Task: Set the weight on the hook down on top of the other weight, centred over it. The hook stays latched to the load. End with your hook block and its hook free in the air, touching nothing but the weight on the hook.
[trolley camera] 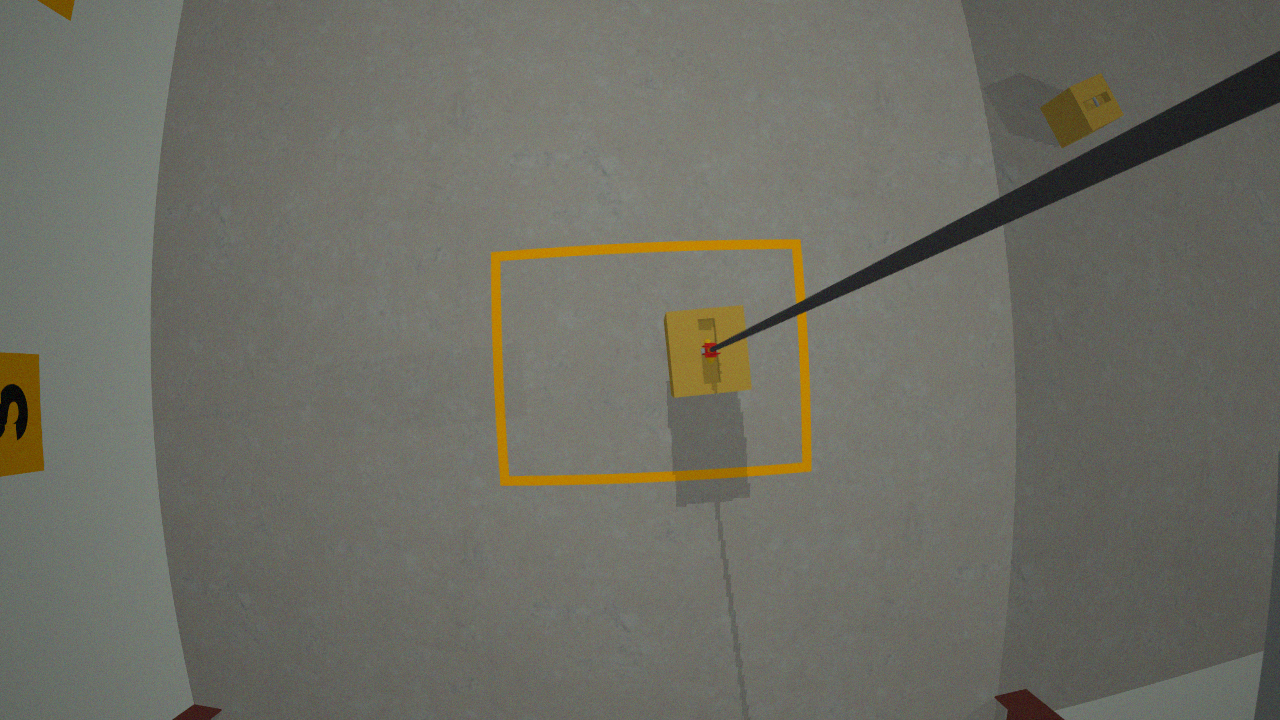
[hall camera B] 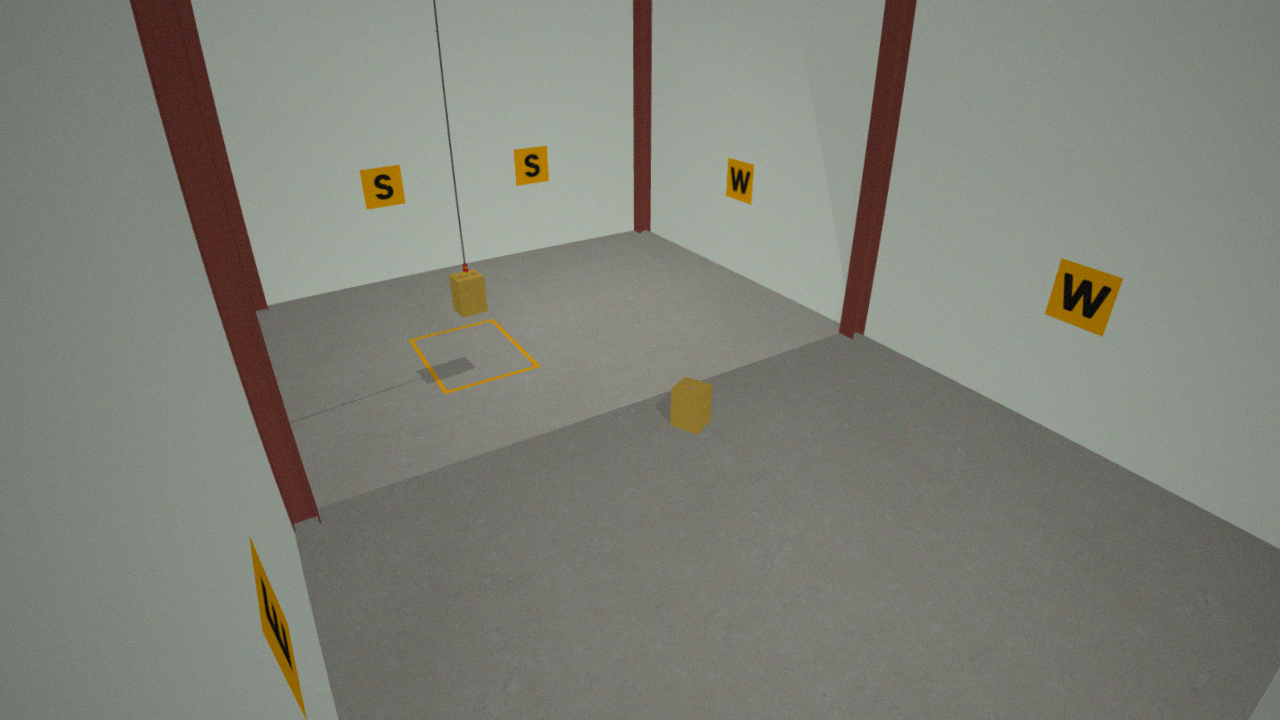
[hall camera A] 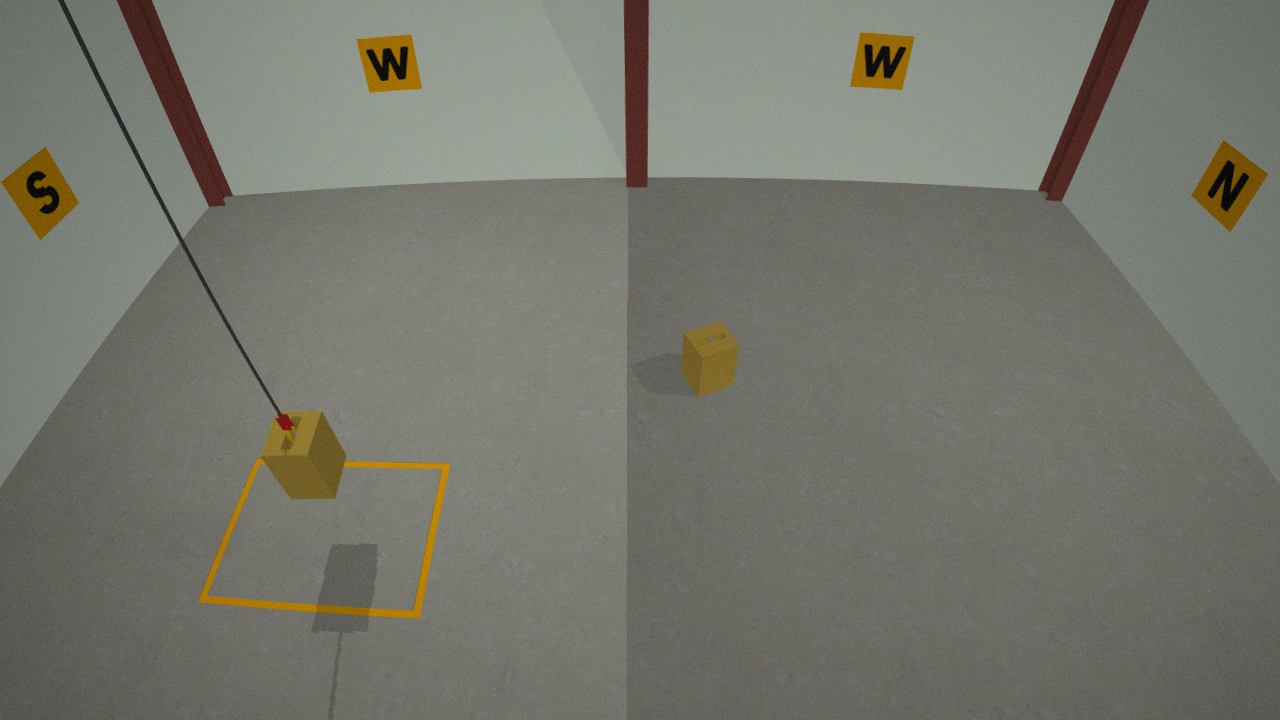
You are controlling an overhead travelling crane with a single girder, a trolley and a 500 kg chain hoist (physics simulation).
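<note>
A yellow block-shaped weight (hall camera A: 308,470) (hall camera B: 469,296) (trolley camera: 684,358) hangs upright from my red hook block (hall camera A: 284,421) (hall camera B: 465,267) (trolley camera: 709,350). The hook reaches into the slot in the weight's top and is shut on it. The weight is in the air, with its shadow on the floor apart from it. The other yellow weight (hall camera A: 709,360) (hall camera B: 691,406) (trolley camera: 1081,110) stands upright on the floor, well to the north of the hanging one. It is turned at an angle to the hanging weight. The hook's tip is hidden in the slot.
A yellow marked rectangle (hall camera A: 433,537) (hall camera B: 492,380) (trolley camera: 646,246) lies on the floor near the hanging weight. White walls with letter signs and dark red columns (hall camera A: 636,98) (hall camera B: 878,170) stand around the hall. The chain (hall camera A: 170,214) (hall camera B: 450,134) (trolley camera: 984,223) runs up from the hook block.
</note>
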